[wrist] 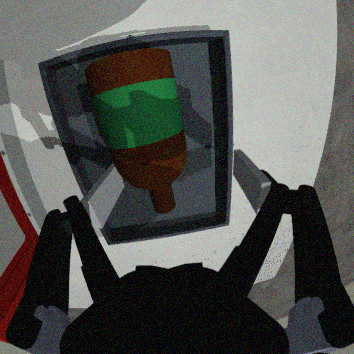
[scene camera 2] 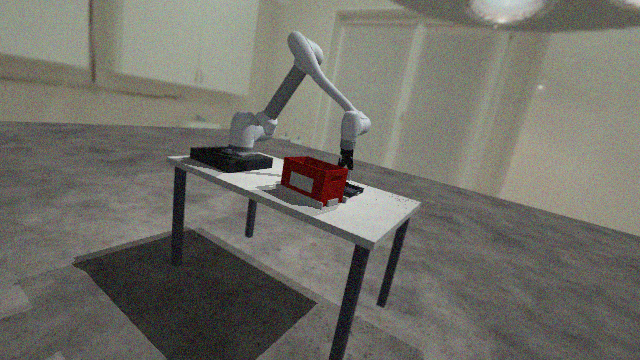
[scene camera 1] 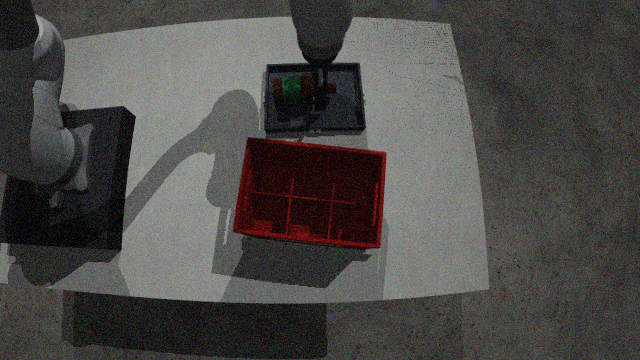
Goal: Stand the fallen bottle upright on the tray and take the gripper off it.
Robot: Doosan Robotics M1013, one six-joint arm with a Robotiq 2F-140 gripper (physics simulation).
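Seen in the pictures: gripper, between the fingertips: (wrist: pixel 175 168); arm's base, origin of its link: (scene camera 2: pixel 240 153) (scene camera 1: pixel 65 160).
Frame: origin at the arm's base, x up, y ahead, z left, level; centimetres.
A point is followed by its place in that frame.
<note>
The brown bottle with a green band (scene camera 1: pixel 291 90) {x 0.5, y 62.1, z 11.0 cm} (wrist: pixel 140 115) {x 0.9, y 62.2, z 13.0 cm} lies on its side in the dark grey tray (scene camera 1: pixel 362 107) {x -4.5, y 79.7, z 7.3 cm} (wrist: pixel 230 130) {x -4.4, y 66.3, z 21.8 cm}. In scene camera 1 its neck points right; in the wrist view it points down, towards the gripper. My gripper (scene camera 1: pixel 320 97) (scene camera 2: pixel 346 165) (wrist: pixel 175 168) {x -3.5, y 69.0, z 14.7 cm} is open above the tray, pointing down, with nothing held. In the wrist view the neck shows between the two finger pads, nearer the left one, and the body lies beyond them. In scene camera 2 part of the tray (scene camera 2: pixel 355 189) {x -6.2, y 76.5, z 18.9 cm} shows behind the crate, and the bottle is not visible.
A red crate with dividers (scene camera 1: pixel 310 198) {x 2.4, y 64.2, z -15.9 cm} (scene camera 2: pixel 334 185) {x 2.9, y 77.7, z -19.0 cm} (wrist: pixel 12 210) {x -2.3, y 69.0, z -7.5 cm} stands close beside the tray on the white table (scene camera 1: pixel 430 200) {x -7.0, y 94.3, z -17.8 cm} (scene camera 2: pixel 380 210) {x -7.0, y 98.8, z -3.6 cm} (wrist: pixel 285 90) {x -7.0, y 62.8, z 31.4 cm}. The arm's black base block (scene camera 1: pixel 107 165) {x 0.0, y 14.0, z -2.8 cm} (scene camera 2: pixel 227 159) {x -0.1, y 10.2, z -21.4 cm} is at the table's other end.
</note>
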